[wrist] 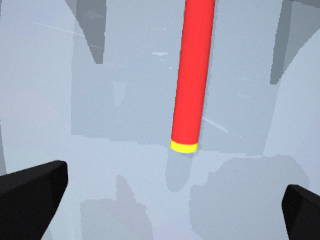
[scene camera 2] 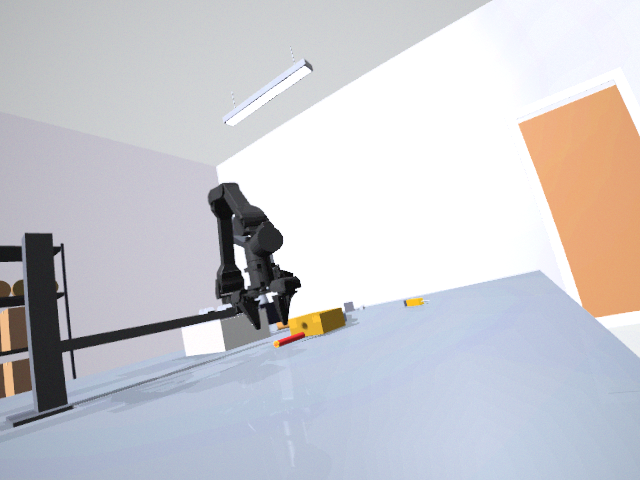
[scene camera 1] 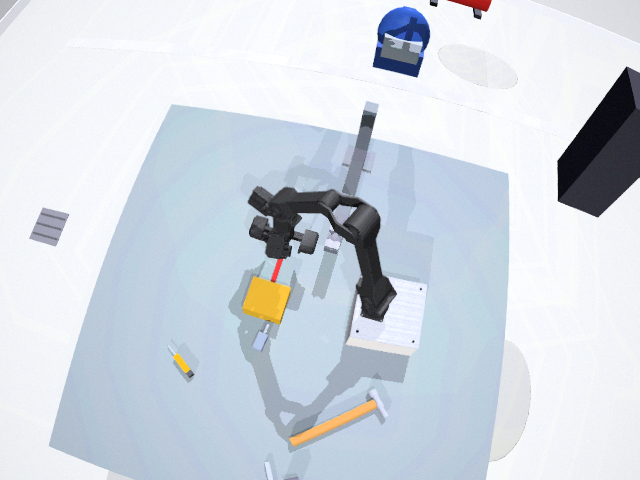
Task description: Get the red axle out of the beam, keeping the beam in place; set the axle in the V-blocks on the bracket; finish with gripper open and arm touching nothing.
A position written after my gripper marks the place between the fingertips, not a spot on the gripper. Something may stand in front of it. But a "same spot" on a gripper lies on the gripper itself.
My gripper shows in the wrist view, in scene camera 2 and in scene camera 1 (pixel 283 247). A yellow beam shows in scene camera 2 and in scene camera 1; in the wrist view it is out of frame. The same spot on the yellow beam: (scene camera 1: pixel 266 300) is (scene camera 2: pixel 314 313). One and the same spot on my gripper: (wrist: pixel 38 190) is (scene camera 2: pixel 258 319).
